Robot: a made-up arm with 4 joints. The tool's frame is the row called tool.
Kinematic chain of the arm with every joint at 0, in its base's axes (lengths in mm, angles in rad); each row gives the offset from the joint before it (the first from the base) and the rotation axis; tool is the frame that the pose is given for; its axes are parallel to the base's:
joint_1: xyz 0 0 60 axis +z
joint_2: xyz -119 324 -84 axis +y
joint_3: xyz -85 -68 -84 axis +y
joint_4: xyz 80 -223 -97 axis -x
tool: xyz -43 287 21
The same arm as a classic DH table. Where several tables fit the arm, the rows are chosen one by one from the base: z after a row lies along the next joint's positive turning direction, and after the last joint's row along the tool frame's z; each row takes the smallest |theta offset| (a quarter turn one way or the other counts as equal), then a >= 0, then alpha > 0; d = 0 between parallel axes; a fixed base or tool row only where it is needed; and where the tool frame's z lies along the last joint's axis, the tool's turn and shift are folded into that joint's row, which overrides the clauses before.
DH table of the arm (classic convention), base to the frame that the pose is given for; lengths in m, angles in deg. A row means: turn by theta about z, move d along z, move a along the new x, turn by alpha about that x. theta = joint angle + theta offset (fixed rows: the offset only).
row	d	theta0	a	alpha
joint_1	-0.024	0	-0.119	-90
joint_2	0	-44.66	-0.1195	0
joint_3	0.033	-45.34	-0.097	90
joint_4	-0.037	90	0.287	90
tool (fixed)	0.021	-90	0	0

